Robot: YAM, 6 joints.
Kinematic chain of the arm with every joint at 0, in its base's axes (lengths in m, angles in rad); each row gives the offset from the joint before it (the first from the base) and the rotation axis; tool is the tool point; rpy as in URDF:
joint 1: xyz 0 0 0.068 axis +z
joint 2: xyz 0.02 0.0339 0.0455 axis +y
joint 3: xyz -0.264 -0.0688 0 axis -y
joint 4: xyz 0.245 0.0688 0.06 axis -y
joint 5: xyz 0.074 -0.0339 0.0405 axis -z
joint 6: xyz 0.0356 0 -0.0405 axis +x
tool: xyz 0 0 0 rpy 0 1.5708 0
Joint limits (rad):
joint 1: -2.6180..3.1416
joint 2: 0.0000..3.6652
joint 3: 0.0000..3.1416
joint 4: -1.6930..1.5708
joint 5: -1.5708..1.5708
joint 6: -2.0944..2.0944
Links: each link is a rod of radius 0.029 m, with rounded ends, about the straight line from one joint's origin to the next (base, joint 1, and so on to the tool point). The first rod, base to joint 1, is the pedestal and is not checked.
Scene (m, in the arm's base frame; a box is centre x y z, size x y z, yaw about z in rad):
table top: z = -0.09
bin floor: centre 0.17 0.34 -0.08 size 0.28 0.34 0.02 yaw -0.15
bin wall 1: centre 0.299 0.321 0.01 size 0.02 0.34 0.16 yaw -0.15
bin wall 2: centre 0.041 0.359 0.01 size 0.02 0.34 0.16 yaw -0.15
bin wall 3: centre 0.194 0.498 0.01 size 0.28 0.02 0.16 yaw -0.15
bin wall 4: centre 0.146 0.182 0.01 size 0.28 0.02 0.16 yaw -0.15
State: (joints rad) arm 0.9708 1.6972 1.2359 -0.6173 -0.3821 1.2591
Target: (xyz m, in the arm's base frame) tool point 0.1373 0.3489 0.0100
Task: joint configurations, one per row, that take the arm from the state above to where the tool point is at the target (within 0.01 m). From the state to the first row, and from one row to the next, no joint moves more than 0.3 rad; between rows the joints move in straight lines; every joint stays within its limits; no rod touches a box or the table.
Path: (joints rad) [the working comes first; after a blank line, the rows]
Joints at the target: 1.1614 2.3359 1.2620 -0.4750 -0.3717 1.2591
Straight joint move there: clear.

1: 1.0343 1.9101 1.2446 -0.5699 -0.3786 1.2591
2: 1.0979 2.1230 1.2533 -0.5224 -0.3752 1.2591
3: 1.1614 2.3359 1.2620 -0.4750 -0.3717 1.2591

